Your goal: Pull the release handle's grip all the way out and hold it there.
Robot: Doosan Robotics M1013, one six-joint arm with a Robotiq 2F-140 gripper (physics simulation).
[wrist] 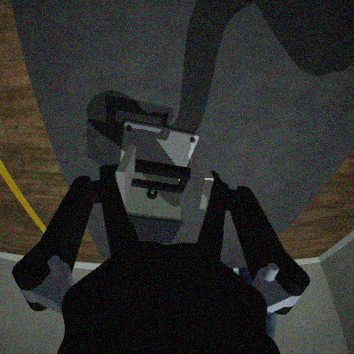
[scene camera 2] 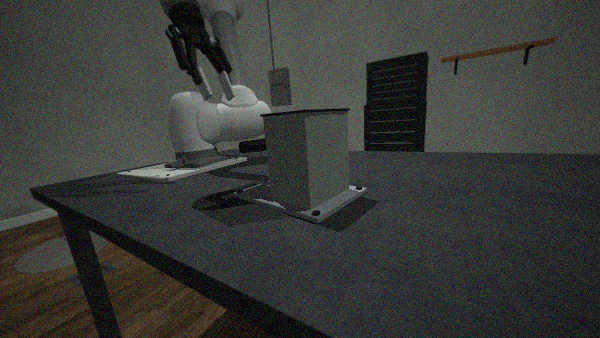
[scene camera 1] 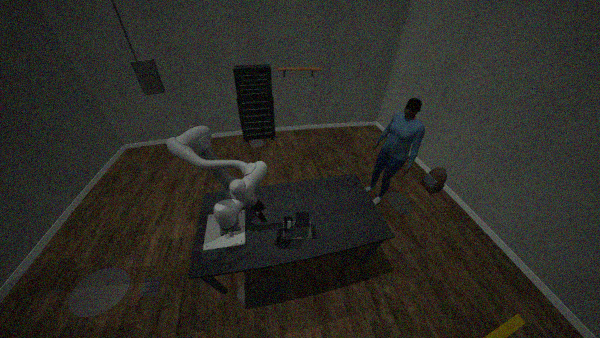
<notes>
In view: my gripper (scene camera 2: 220, 97) and a bolted base plate (scene camera 2: 260, 194).
My gripper shows as well in the wrist view (wrist: 163, 160). The bolted base plate also shows in the wrist view (wrist: 154, 143).
</notes>
